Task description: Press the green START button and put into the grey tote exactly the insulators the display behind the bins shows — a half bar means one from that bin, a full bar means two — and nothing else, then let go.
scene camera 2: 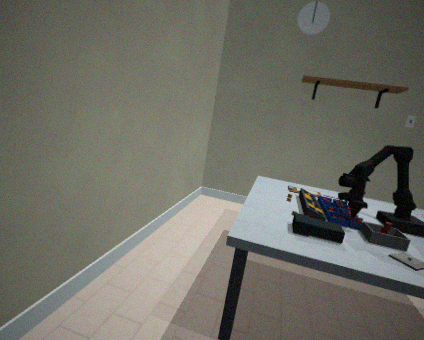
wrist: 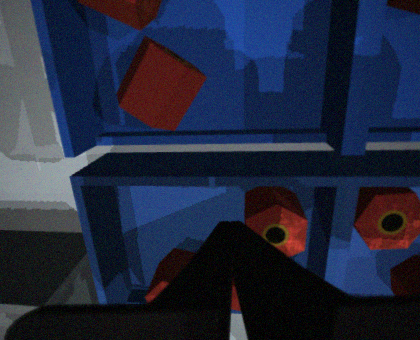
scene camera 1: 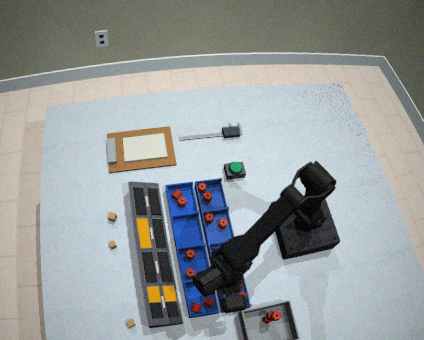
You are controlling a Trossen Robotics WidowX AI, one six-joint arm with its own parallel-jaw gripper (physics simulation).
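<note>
My gripper [scene camera 1: 234, 302] [scene camera 2: 354, 213] [wrist: 229, 231] is shut and empty. It is low in the near compartment of the right blue bin [scene camera 1: 215, 236], with red insulators close by. In the wrist view one insulator [wrist: 277, 227] lies just right of the fingertips, another [wrist: 166, 274] at the lower left. A red block [wrist: 158, 84] lies in the left bin [scene camera 1: 187, 229]. The grey tote [scene camera 1: 293, 320] [scene camera 2: 374, 233] holds red insulators [scene camera 1: 272, 316]. The display [scene camera 1: 154, 253] [scene camera 2: 312, 204] shows one half orange bar [scene camera 1: 144, 233] and one full orange bar [scene camera 1: 161, 293]. The green button [scene camera 1: 235, 167] is beyond the bins.
A clipboard [scene camera 1: 141, 148] and a grey tool [scene camera 1: 210, 135] lie at the far side. Small wooden cubes [scene camera 1: 112, 216] [scene camera 1: 112, 244] [scene camera 1: 130, 323] lie left of the display. The arm's base [scene camera 1: 308, 236] stands at the right. A dark block [scene camera 2: 316, 227] sits near the table's edge.
</note>
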